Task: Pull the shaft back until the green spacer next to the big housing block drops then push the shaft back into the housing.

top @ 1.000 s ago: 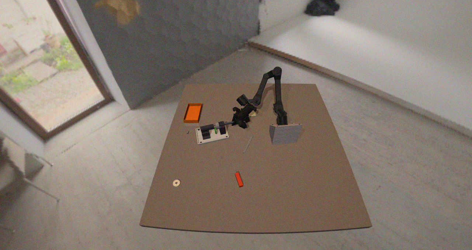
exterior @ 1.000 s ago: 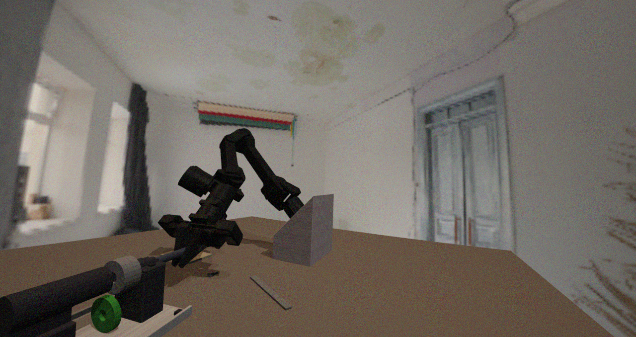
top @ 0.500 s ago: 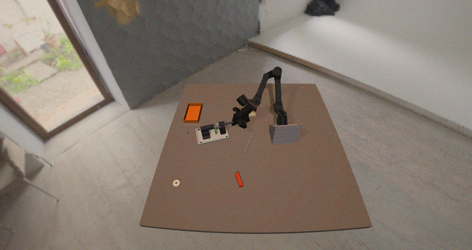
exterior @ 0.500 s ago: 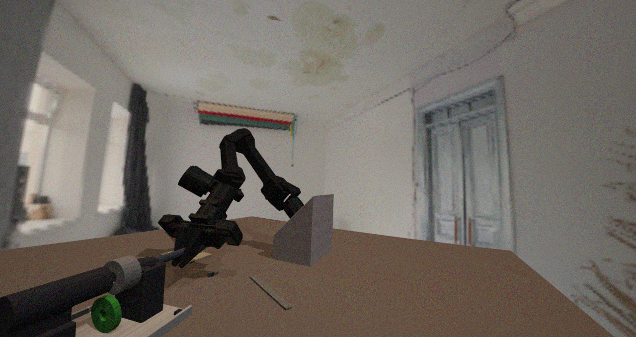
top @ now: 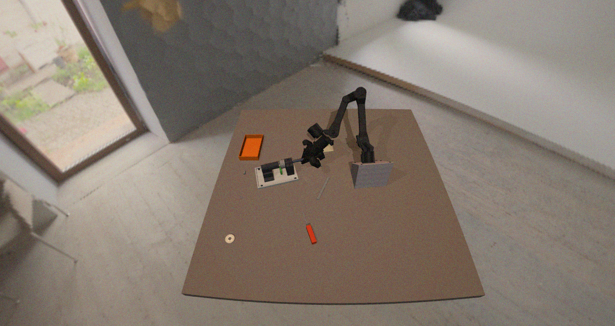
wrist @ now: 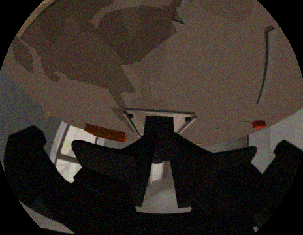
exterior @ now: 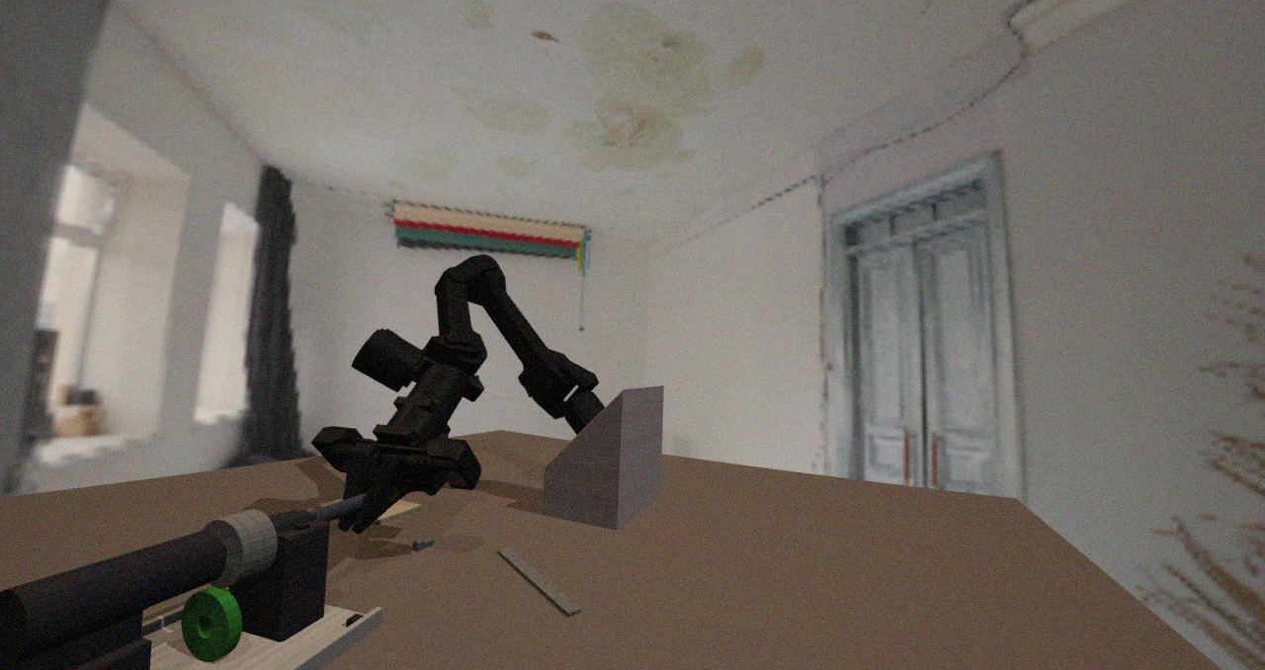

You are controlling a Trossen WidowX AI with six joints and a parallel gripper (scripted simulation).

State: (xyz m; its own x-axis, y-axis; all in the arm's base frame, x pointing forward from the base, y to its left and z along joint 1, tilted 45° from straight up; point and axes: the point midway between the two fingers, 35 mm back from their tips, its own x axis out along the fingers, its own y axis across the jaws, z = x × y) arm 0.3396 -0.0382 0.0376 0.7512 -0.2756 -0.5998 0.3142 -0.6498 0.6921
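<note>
Now: the grey spacer 100 mm ahead of my gripper tip, 30 mm to the left of it and 20 mm above it. Also, from my gripper tip: beige pad: 200 mm to the right, 140 mm behind, 50 mm below; green spacer: 120 mm ahead, 40 mm to the left, 30 mm below; grey bar: 130 mm to the left, 130 mm behind, 50 mm below.
</note>
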